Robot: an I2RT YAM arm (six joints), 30 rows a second.
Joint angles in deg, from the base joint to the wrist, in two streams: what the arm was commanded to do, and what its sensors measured. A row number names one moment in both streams.
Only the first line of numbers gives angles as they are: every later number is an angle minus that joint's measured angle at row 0.
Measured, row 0:
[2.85, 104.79, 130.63, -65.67, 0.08, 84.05]
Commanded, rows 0 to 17:
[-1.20, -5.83, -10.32, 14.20, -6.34, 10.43]
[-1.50, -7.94, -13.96, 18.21, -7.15, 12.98]
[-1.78, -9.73, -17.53, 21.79, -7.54, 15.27]
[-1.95, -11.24, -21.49, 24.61, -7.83, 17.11]
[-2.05, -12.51, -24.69, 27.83, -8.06, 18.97]
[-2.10, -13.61, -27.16, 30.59, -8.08, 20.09]
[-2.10, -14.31, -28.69, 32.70, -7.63, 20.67]
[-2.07, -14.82, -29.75, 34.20, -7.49, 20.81]
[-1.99, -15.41, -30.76, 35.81, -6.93, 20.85]
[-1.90, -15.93, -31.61, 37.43, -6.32, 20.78]
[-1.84, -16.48, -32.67, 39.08, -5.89, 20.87]
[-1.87, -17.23, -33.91, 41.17, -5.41, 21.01]
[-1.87, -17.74, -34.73, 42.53, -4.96, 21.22]
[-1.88, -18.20, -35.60, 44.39, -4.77, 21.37]
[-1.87, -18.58, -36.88, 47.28, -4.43, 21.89]
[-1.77, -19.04, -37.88, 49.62, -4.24, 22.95]
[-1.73, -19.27, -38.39, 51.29, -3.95, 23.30]
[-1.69, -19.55, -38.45, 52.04, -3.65, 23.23]
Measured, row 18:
[-1.99, -17.66, -36.77, 42.62, -5.18, 21.44]
